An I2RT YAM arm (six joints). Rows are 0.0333 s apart.
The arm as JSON. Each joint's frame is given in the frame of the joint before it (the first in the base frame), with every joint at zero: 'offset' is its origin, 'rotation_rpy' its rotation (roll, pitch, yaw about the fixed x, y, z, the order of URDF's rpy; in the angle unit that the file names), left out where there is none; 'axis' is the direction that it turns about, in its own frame. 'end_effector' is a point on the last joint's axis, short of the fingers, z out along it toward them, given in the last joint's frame.
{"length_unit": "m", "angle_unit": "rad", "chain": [
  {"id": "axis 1", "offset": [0.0, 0.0, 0.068], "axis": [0.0, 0.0, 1.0]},
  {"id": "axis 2", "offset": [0.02, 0.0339, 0.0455], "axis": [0.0, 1.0, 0.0]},
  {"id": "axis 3", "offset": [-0.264, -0.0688, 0.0], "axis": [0.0, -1.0, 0.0]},
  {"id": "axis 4", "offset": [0.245, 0.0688, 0.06], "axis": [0.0, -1.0, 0.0]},
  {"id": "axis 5", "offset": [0.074, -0.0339, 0.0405], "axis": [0.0, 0.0, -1.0]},
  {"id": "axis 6", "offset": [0.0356, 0.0, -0.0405], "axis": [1.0, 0.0, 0.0]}
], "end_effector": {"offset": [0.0, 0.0, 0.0], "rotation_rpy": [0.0, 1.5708, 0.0]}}
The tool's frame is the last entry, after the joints.
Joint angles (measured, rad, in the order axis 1, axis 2, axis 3, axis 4, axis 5, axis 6), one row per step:
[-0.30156 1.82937 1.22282 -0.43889 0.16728 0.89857]
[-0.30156 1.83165 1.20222 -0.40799 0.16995 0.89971]
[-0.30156 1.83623 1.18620 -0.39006 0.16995 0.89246]
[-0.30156 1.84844 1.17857 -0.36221 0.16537 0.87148]
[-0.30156 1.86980 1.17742 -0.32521 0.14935 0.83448]
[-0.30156 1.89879 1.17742 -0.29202 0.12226 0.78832]
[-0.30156 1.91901 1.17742 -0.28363 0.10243 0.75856]
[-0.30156 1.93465 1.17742 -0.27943 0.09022 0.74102]
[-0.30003 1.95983 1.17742 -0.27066 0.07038 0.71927]
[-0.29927 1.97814 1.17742 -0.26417 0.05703 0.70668]
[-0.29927 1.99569 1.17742 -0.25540 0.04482 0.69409]
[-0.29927 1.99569 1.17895 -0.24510 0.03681 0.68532]
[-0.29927 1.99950 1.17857 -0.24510 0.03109 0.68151]
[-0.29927 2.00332 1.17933 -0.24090 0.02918 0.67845]
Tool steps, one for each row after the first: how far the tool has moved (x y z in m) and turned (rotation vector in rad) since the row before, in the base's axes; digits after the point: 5 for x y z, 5 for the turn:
[-0.00079 0.00015 -0.00506 -0.00410 -0.00732 -0.00232]
[-0.00105 0.00033 -0.00525 -0.00230 0.00480 0.00616]
[0.00180 -0.00039 -0.00501 -0.00764 -0.00234 0.02013]
[0.00435 -0.00076 -0.00599 -0.00763 -0.00673 0.03955]
[0.00453 -0.00041 -0.00876 -0.00044 0.00228 0.05314]
[0.00171 0.00020 -0.00701 0.00584 0.01407 0.03558]
[0.00098 0.00015 -0.00556 0.00533 0.01209 0.02125]
[0.00177 0.00081 -0.00888 0.01137 0.01548 0.03024]
[0.00111 0.00046 -0.00647 0.00897 0.01044 0.01825]
[0.00110 0.00011 -0.00608 0.00723 0.00763 0.01690]
[0.00138 -0.00013 0.00094 -0.00071 -0.01179 0.01154]
[0.00000 0.00021 -0.00153 0.00429 0.00320 0.00611]
[0.00060 -0.00011 -0.00101 -0.00013 -0.00106 0.00360]

